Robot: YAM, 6 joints.
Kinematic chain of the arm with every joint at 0, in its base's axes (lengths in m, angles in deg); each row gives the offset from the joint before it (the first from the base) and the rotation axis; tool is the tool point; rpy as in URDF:
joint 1: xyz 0 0 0.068 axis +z
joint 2: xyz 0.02 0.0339 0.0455 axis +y
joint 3: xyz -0.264 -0.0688 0 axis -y
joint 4: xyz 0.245 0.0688 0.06 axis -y
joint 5: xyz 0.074 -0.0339 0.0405 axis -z
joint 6: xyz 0.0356 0 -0.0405 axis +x
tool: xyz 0 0 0 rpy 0 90 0
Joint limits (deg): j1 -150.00..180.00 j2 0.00..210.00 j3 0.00..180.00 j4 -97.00..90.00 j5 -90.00..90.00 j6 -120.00..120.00
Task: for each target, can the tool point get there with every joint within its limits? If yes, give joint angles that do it. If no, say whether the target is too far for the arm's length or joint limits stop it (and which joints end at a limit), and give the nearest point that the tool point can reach.
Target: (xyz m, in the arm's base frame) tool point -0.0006 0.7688 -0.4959
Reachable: no: too far | nearest point -0.0004 0.5152 -0.2632 | short by 0.344 m
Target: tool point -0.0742 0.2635 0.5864
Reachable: yes | joints 103.35 87.21 124.22 -29.66 -18.61 -67.21
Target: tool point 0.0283 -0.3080 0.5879
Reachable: yes | joints -91.06 110.57 160.92 -50.14 -72.76 -69.05
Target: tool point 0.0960 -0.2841 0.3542
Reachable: yes | joints -75.69 78.24 49.40 57.05 -39.92 89.61
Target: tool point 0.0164 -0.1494 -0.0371
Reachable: yes | joints -96.41 158.84 47.71 -71.64 -67.98 -7.10
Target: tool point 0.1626 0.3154 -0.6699
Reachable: no: too far | nearest point 0.1406 0.2728 -0.3756 | short by 0.298 m
